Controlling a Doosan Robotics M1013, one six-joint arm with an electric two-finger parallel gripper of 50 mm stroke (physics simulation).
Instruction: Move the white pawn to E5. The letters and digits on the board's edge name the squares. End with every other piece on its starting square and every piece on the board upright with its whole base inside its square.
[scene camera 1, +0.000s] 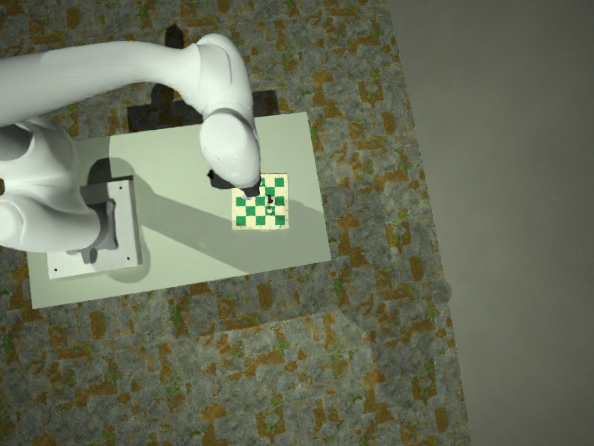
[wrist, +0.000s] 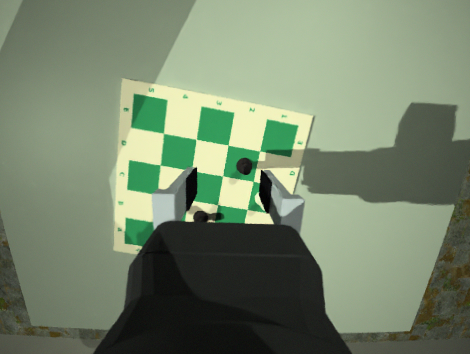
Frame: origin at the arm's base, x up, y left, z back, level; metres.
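Seen in the pictures: gripper, fingertip midpoint: (wrist: 228, 181); arm's base, origin of the base link: (scene camera 1: 92, 227).
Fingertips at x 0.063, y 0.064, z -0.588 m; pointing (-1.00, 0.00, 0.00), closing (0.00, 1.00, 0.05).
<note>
Pixels of each thing's top centre, then the offset from my fingertips to it. "*": a spot on its surface instead. Level surfaces: height alone.
- cream board, middle of its top: (wrist: 205, 188) (scene camera 1: 260, 201) dx -0.086, dy -0.026, dz -0.035 m
- E5, surface spot: (wrist: 149, 113) * dx -0.086, dy -0.095, dz +0.048 m
- pale table, its level: dx -0.092 m
The green and cream board (scene camera 1: 234, 212) (wrist: 121, 157) lies flat on the table. In the wrist view a white piece (wrist: 258, 200) stands on C1, partly covered by the right finger. Another white piece (scene camera 1: 270, 211) shows on B4 in the scene view; in the wrist view the left finger and gripper body cover that square. Which white piece is the pawn is too small to tell. My gripper (scene camera 1: 248, 194) (wrist: 228, 181) is open and empty above the board, its fingers on either side of C3 and C2 in the wrist view. E5 (wrist: 149, 113) bears no piece.
A black piece (wrist: 244, 166) stands on D2, just ahead of the gap between the fingers in the wrist view. Another black piece (scene camera 1: 270, 199) (wrist: 200, 217) is on B3, close to the gripper body. The pale table (scene camera 1: 175, 150) (wrist: 360, 60) surrounds the board.
</note>
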